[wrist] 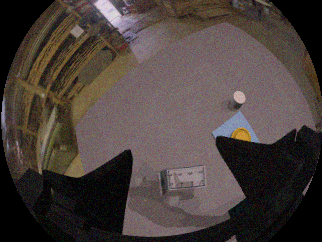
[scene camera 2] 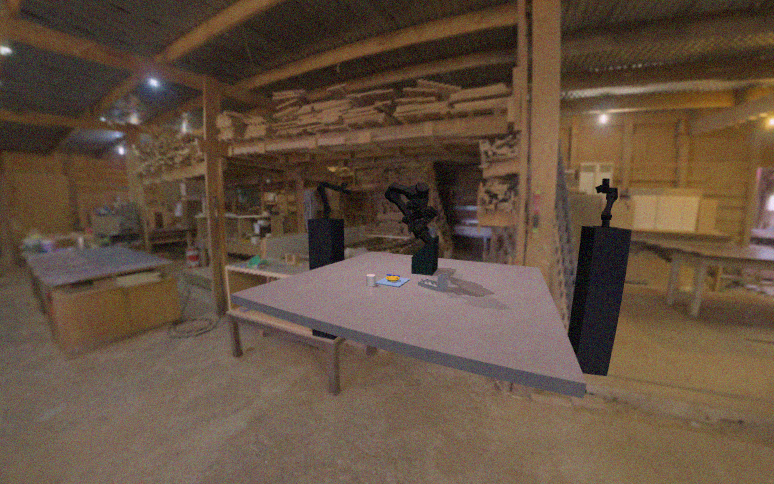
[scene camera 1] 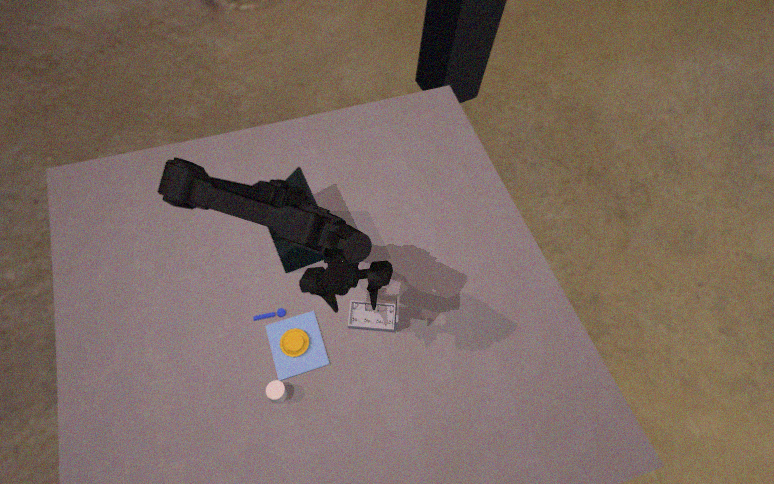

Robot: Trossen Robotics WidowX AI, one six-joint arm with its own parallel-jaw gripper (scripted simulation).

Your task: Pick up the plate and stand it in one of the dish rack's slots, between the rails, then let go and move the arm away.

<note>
My gripper [scene camera 1: 355,310] is open and holds nothing. I also see a grey dish rack [scene camera 1: 362,316] and a light blue mat [scene camera 1: 315,357].
The grey dish rack is seen too in the wrist view [wrist: 191,177]. My gripper also shows in the wrist view [wrist: 175,148].
</note>
